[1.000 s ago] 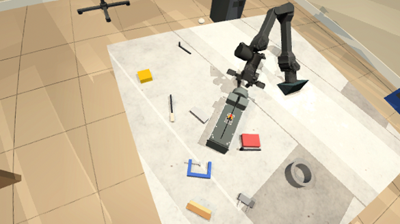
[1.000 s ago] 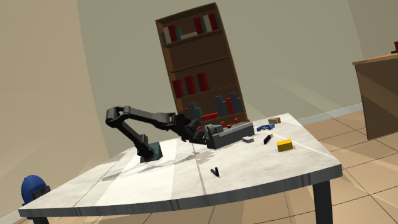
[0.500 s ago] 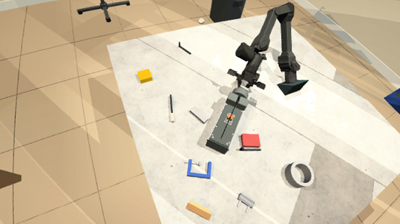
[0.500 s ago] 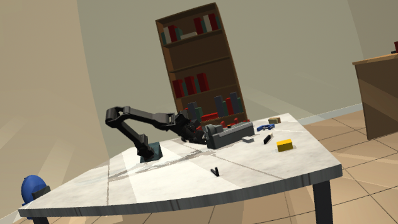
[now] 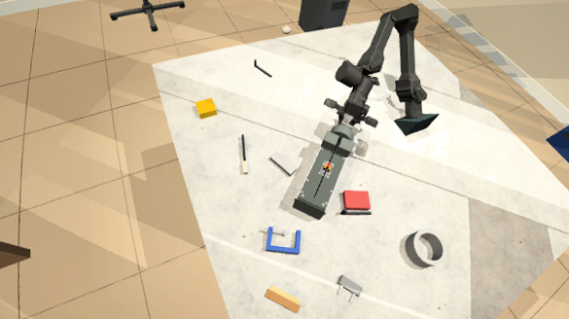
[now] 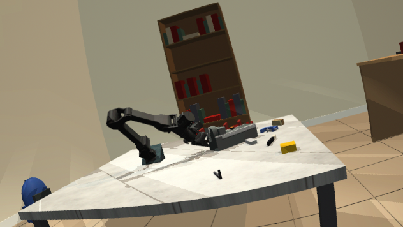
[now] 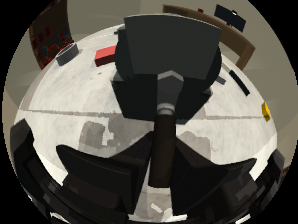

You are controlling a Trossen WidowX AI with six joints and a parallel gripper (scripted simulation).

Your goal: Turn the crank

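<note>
Right now my gripper tip is 20 mm below the crank handle, 10 mm to the left of it and 10 mm past it. From my gripper tip the other things lie so: grey block 210 mm ahead, 30 mm below, 10 mm to the right; red pointer 130 mm ahead, 90 mm to the left, 50 mm above; red block 210 mm to the left, 80 mm ahead, 20 mm below.
</note>
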